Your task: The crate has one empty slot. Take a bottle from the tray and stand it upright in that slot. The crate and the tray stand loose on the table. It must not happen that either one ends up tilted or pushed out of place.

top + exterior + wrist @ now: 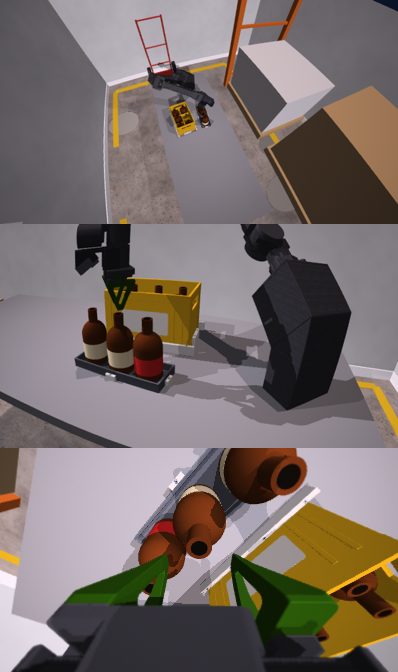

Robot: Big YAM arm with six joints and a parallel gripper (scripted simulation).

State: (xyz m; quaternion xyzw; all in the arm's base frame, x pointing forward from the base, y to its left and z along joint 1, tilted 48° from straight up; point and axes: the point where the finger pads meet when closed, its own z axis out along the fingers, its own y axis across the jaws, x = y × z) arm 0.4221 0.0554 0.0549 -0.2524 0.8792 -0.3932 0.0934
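Now: the dark tray 17 cm below my hand. Also, from my hand: yellow crate: 7 cm behind, 22 cm to the right, 10 cm below.
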